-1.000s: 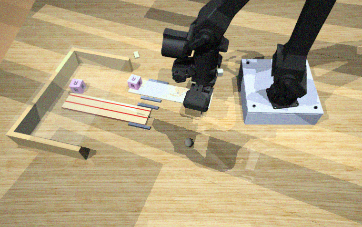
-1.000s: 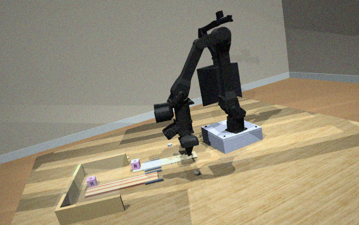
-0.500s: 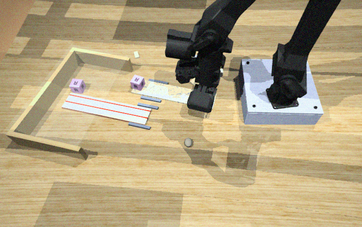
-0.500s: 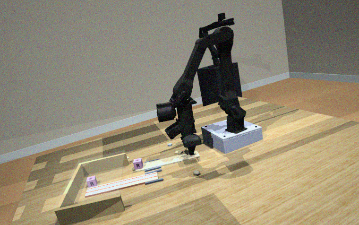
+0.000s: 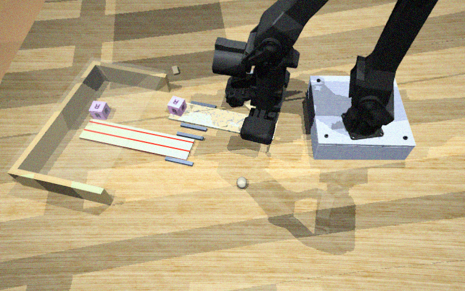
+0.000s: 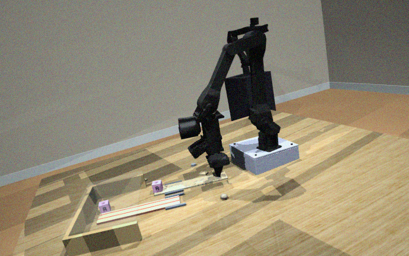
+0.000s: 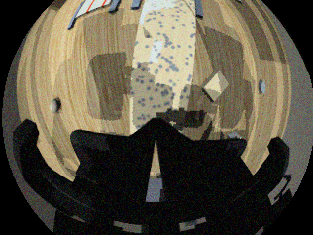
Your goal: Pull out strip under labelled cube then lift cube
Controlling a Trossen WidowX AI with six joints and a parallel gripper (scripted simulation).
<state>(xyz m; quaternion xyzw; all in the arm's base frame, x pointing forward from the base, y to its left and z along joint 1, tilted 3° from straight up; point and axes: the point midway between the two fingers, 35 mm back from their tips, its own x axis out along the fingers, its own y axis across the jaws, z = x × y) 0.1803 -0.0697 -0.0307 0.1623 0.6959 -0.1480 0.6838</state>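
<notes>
My gripper tip is 9 cm short of the speckled tan strip and 4 cm to the left of it. Also, from my gripper tip: flat tile: 2 cm ahead, 7 cm to the right; then grey pebble: 7 cm ahead, 13 cm to the left.
</notes>
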